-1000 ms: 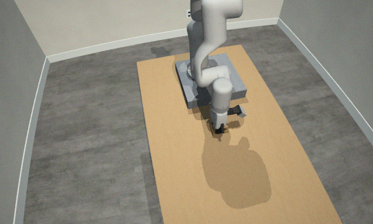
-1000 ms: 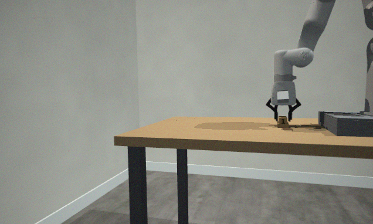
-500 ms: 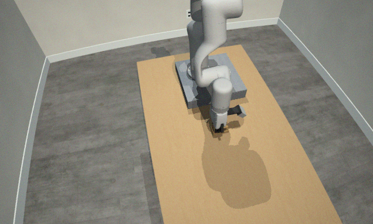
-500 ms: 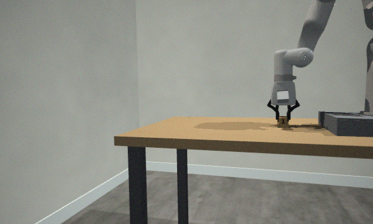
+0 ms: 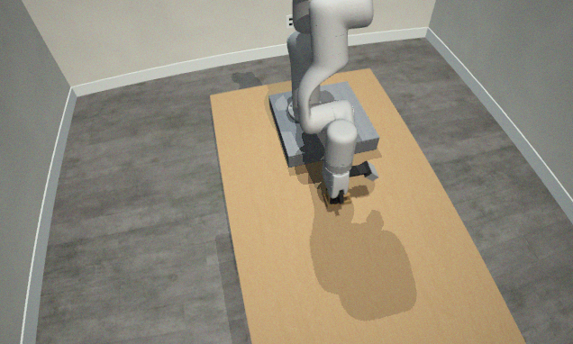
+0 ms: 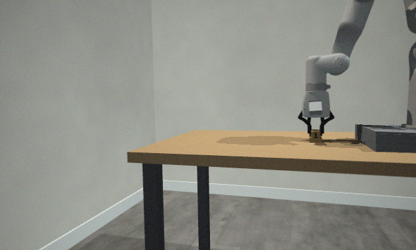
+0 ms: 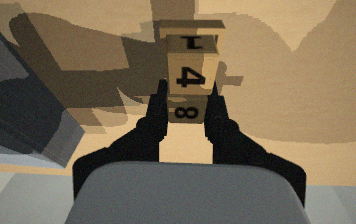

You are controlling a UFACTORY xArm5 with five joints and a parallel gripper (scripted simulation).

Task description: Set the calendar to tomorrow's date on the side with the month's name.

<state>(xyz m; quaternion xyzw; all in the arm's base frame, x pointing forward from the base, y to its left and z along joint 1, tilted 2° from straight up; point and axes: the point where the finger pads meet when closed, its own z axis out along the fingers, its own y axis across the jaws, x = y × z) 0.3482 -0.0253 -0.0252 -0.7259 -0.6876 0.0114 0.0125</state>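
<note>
My gripper is now 30 mm above the wooden tray and 10 mm to the right of it. From my hand the other things lie so: wooden cube (10 mm below).
</note>
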